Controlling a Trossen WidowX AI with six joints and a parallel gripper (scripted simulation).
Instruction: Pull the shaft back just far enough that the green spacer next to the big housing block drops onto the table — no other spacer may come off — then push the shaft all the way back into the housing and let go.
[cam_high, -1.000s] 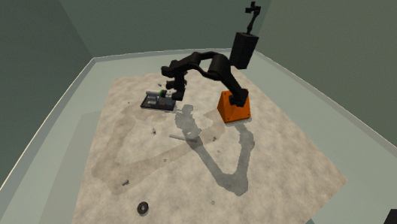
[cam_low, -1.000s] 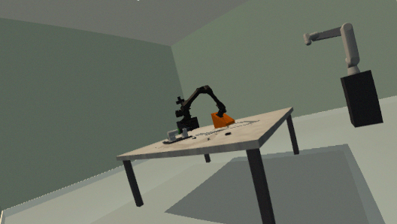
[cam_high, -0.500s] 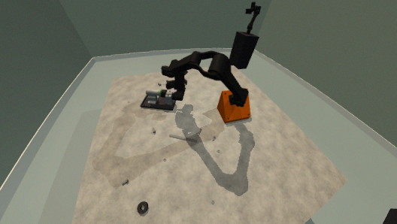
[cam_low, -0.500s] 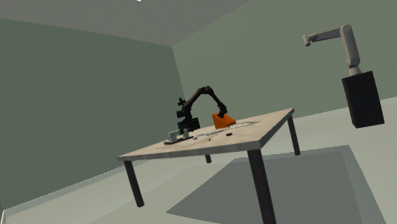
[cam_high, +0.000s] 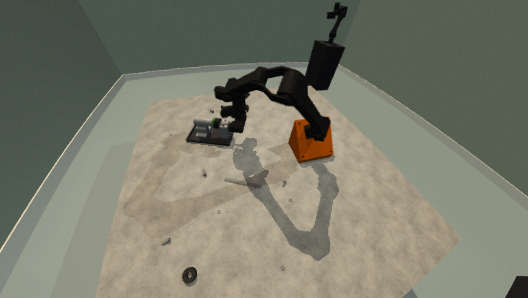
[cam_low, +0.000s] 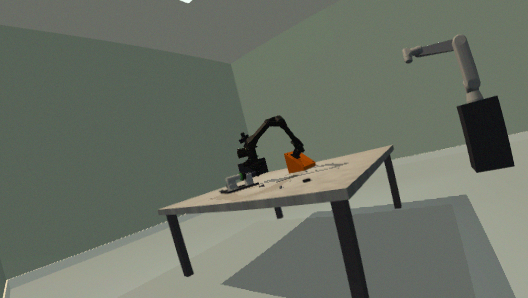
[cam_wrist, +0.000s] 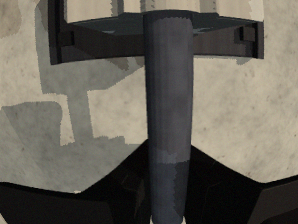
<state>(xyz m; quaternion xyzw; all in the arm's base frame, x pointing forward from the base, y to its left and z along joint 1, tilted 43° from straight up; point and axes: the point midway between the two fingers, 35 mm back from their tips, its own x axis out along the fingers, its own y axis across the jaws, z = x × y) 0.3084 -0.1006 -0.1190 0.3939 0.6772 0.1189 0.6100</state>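
Right now the dark grey shaft is 70 mm ahead of my gripper tip, 30 mm to the right of it and 30 mm above it. Also, from my gripper tip: green spacer: 120 mm ahead, 50 mm to the right, 30 mm above.
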